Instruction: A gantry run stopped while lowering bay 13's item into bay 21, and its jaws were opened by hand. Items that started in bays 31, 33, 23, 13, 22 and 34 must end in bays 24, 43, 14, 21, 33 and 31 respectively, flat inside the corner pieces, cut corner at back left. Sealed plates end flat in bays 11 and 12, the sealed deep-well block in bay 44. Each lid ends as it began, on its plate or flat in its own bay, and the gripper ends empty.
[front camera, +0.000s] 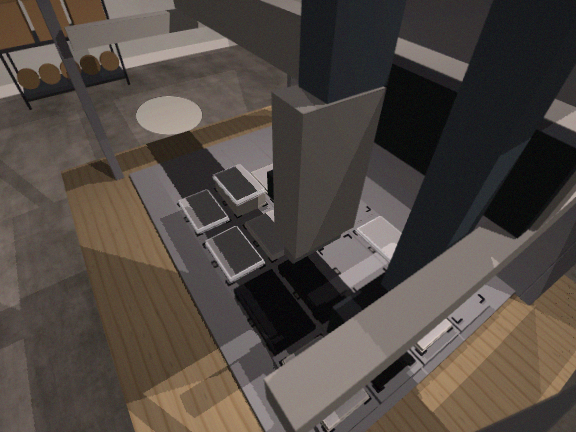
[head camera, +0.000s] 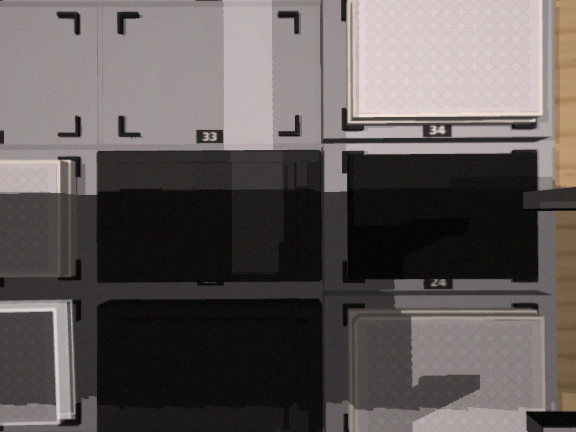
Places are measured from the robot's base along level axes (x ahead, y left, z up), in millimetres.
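Pixels of known places: gripper, fingertip midpoint: (head camera: 562, 310); robot's base, link origin: (front camera: 178, 204).
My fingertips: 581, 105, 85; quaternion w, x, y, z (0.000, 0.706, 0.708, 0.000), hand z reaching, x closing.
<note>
Ahead of a thing's pixels: the offset from my fingertips to its top centre, as dx, dy, dz. "spot": to the spot under its first point.
My gripper (head camera: 550, 311) has its two jaws wide apart at the right edge of the head view, with no item between them; it is hidden in the front view. Large black items stand in bay 23 {-185, +46, -54} (head camera: 165, 230) (front camera: 311, 285) and bay 13 {-185, -61, -54} (head camera: 200, 355) (front camera: 275, 310). A low black item {-25, +45, -63} (head camera: 435, 200) lies within bay 24's corner pieces. Pale plates are in bay 34 {spot: -26, +148, -56} (head camera: 445, 60) and bay 14 {spot: -11, -43, -56} (head camera: 470, 350). Bay 33 {spot: -222, +152, -85} (head camera: 165, 75) holds no item. A tall block {-515, +44, -28} (front camera: 239, 185) stands in bay 21. White-rimmed plates are in bay 11 {spot: -507, -61, -71} (front camera: 204, 210) and bay 12 {spot: -345, -58, -69} (front camera: 235, 252) (head camera: 30, 350).
Another plate {-353, +45, -71} (front camera: 265, 232) (head camera: 30, 225) is in bay 22, a white one {-189, +259, -71} (front camera: 381, 235) in bay 43. The grey stage body (front camera: 320, 175) hides middle bays in the front view. A grey beam (front camera: 360, 345) crosses the foreground, and a dark blue column (front camera: 465, 130) stands behind it.
</note>
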